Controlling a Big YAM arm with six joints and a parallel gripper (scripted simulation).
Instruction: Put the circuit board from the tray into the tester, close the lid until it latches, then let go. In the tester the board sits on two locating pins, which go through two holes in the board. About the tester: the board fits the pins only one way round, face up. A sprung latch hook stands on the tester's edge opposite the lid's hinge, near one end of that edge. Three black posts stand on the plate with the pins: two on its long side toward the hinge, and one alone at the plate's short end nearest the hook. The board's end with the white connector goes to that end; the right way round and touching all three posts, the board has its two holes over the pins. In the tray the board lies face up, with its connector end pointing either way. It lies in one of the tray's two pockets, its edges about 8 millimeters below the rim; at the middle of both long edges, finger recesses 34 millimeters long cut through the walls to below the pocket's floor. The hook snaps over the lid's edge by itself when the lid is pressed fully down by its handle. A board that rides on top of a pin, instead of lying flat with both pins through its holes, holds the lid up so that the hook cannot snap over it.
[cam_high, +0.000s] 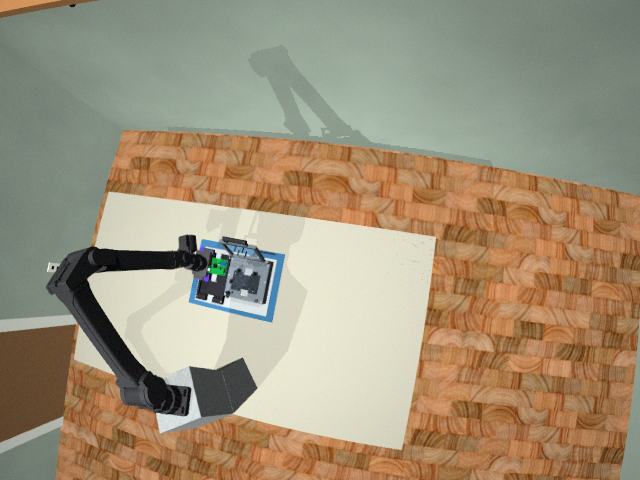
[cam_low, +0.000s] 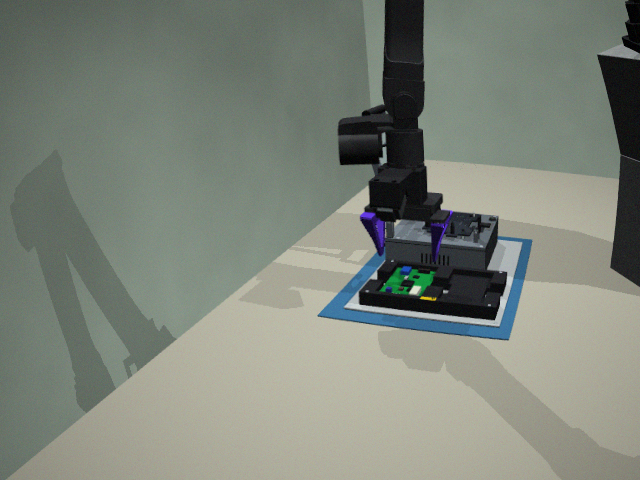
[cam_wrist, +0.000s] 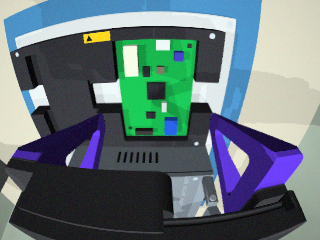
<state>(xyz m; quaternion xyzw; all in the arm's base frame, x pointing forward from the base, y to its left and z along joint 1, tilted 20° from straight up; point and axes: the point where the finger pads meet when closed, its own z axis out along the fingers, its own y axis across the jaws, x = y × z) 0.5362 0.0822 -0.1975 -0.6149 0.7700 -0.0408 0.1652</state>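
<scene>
Now: the green circuit board 5 cm below my hand. The rest, counted from my hand: tester: 4 cm behind, 13 cm to the right, 4 cm above; tester lid: 5 cm ahead, 18 cm to the right, 11 cm above; tester plate: 7 cm behind, 15 cm to the right.
</scene>
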